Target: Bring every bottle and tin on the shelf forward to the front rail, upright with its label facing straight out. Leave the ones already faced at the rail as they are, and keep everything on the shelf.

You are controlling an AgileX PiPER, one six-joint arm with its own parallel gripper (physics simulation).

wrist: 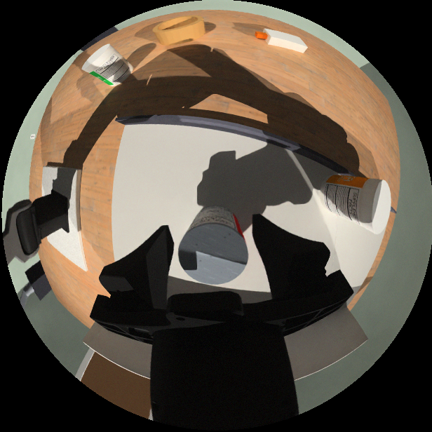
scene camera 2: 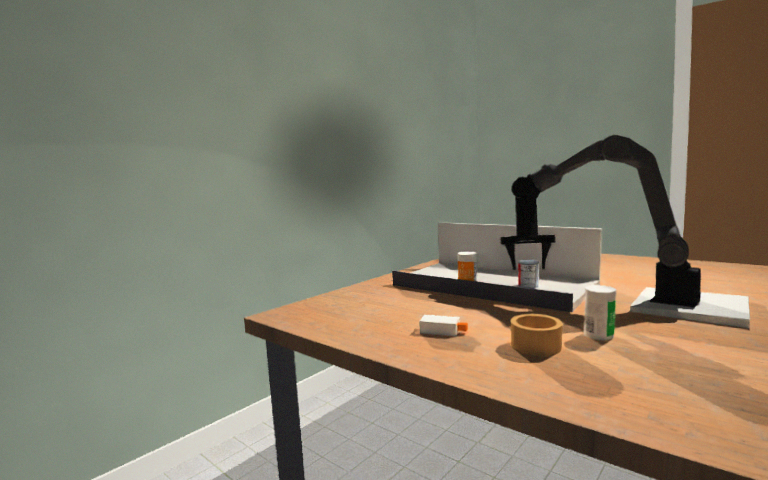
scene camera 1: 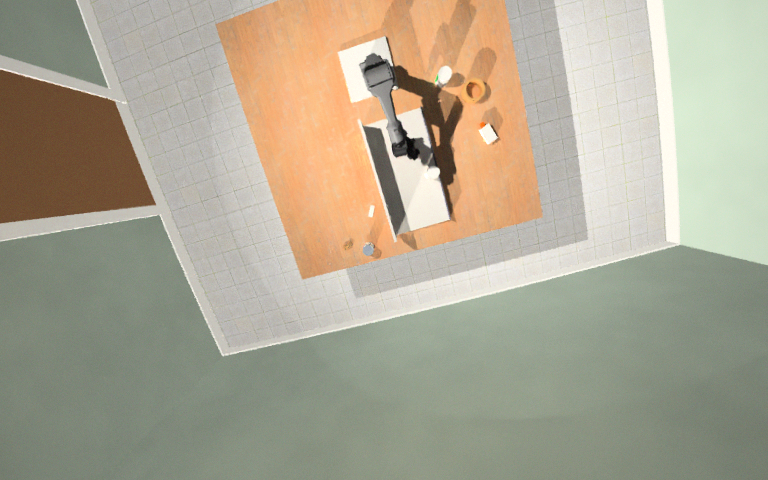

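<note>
A tin with a silver lid and red-edged label [scene camera 2: 528, 275] [wrist: 213, 255] stands upright on the white shelf [scene camera 1: 427, 203] [wrist: 150, 160], with a gap between it and the dark front rail [scene camera 2: 481, 290] [wrist: 200, 121]. Its printed text panel faces the rail side; red shows at its edge. The arm hides it in scene camera 1. A white-capped orange bottle [scene camera 1: 432, 173] [scene camera 2: 466, 267] [wrist: 355, 197] stands upright by the rail, its orange side toward the rail. My gripper [scene camera 2: 529, 266] [wrist: 210, 229] is open and empty, pointing down over the tin, with a finger on each side above it.
Off the shelf, beyond the rail, are a white-green bottle [scene camera 1: 444, 74] [scene camera 2: 599, 314] [wrist: 107, 65], a wooden ring-shaped bowl [scene camera 2: 536, 342] [wrist: 180, 34] and a white box with an orange end [scene camera 1: 488, 134] [scene camera 2: 439, 326] [wrist: 286, 40]. A tall panel [scene camera 2: 464, 243] backs the shelf.
</note>
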